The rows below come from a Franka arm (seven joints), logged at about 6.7 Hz.
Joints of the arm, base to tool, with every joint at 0 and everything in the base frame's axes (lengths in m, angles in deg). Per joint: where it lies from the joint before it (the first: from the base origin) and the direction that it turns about. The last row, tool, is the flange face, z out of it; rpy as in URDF.
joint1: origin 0 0 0.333 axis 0 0 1
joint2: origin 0 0 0 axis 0 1 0
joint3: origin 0 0 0.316 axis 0 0 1
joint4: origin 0.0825 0 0 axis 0 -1 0
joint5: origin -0.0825 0 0.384 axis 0 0 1
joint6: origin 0 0 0 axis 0 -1 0
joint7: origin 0.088 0 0 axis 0 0 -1
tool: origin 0 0 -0.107 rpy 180 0 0
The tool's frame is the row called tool.
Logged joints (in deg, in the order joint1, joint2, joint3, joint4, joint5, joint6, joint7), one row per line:
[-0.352 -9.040 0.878 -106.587 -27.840 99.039 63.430]
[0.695 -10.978 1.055 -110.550 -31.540 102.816 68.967]
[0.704 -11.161 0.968 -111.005 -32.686 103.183 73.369]
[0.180 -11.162 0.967 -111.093 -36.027 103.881 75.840]
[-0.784 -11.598 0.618 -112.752 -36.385 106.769 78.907]
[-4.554 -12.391 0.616 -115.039 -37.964 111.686 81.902]
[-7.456 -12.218 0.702 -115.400 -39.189 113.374 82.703]
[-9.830 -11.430 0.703 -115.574 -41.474 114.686 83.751]
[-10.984 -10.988 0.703 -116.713 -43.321 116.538 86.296]
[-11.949 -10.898 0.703 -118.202 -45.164 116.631 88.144]
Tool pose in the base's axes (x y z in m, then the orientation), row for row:
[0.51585 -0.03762 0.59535 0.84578 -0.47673 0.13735 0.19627]
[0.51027 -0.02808 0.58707 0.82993 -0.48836 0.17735 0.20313]
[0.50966 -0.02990 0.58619 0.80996 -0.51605 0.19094 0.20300]
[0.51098 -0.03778 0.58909 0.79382 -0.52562 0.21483 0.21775]
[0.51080 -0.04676 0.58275 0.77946 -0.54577 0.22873 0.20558]
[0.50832 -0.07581 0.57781 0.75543 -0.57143 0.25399 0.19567]
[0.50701 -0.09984 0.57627 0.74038 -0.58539 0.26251 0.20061]
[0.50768 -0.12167 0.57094 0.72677 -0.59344 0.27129 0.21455]
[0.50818 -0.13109 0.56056 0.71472 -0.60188 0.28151 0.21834]
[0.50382 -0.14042 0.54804 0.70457 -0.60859 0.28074 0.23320]
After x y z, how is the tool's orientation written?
As a quaternion, x y z w.
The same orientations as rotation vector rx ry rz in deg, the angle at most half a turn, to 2 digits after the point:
[135.73 -76.51 22.04]
[132.70 -78.09 28.36]
[129.52 -82.52 30.53]
[125.94 -83.39 34.08]
[124.47 -87.15 36.52]
[121.27 -91.73 40.77]
[118.54 -93.73 42.03]
[115.50 -94.31 43.11]
[113.36 -95.46 44.65]
[110.88 -95.77 44.18]

